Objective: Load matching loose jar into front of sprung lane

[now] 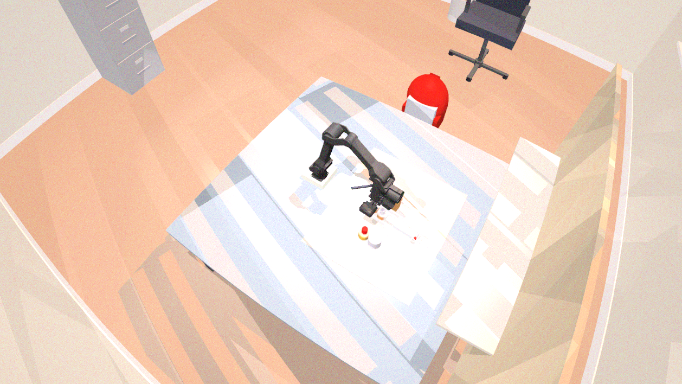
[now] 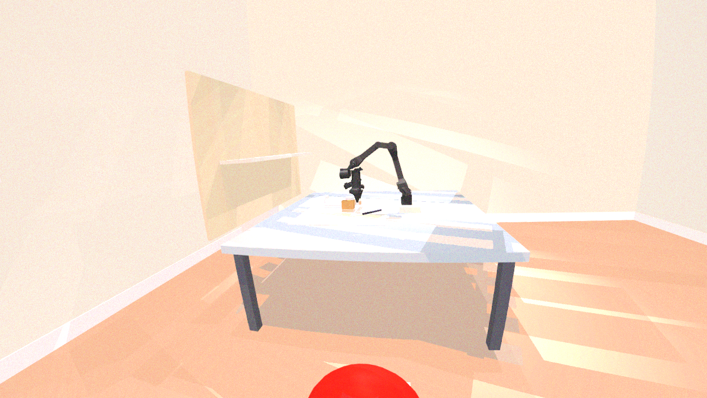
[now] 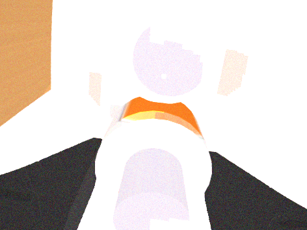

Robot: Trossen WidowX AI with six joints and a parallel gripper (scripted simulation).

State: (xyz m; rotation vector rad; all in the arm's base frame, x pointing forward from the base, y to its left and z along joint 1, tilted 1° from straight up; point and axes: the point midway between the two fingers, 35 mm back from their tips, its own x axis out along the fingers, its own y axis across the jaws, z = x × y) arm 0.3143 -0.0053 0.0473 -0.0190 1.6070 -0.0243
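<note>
My gripper tip is 80 mm to the right of the orange box, 50 mm short of it and 10 mm above it. Also, from my gripper tip: red mark: 230 mm ahead, 40 mm to the right, 20 mm above; then white pusher lane: 180 mm ahead, 30 mm below, 20 mm to the right; then thin black rod: 110 mm behind, 100 mm to the left, 40 mm below.
</note>
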